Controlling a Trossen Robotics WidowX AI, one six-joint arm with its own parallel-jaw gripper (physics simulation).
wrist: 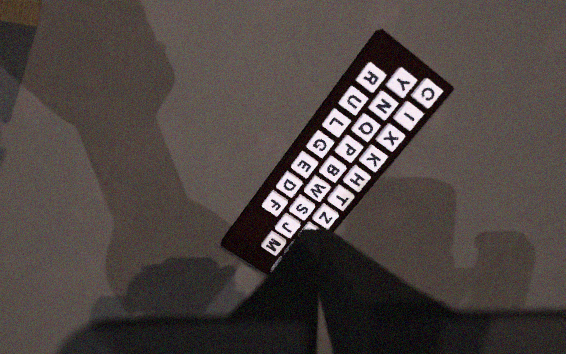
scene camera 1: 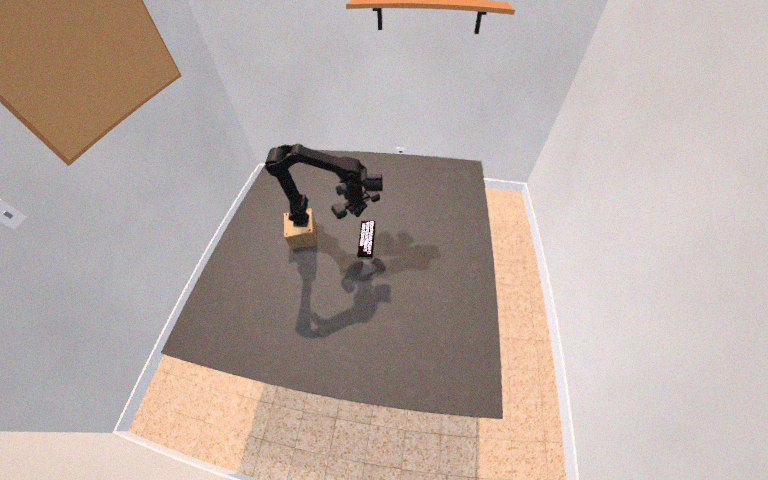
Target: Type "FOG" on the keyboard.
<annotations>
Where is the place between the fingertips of my gripper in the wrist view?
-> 314, 241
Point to a keyboard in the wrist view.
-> At 387, 82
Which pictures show my gripper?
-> The wrist view and scene camera 1: all of them.
</annotations>
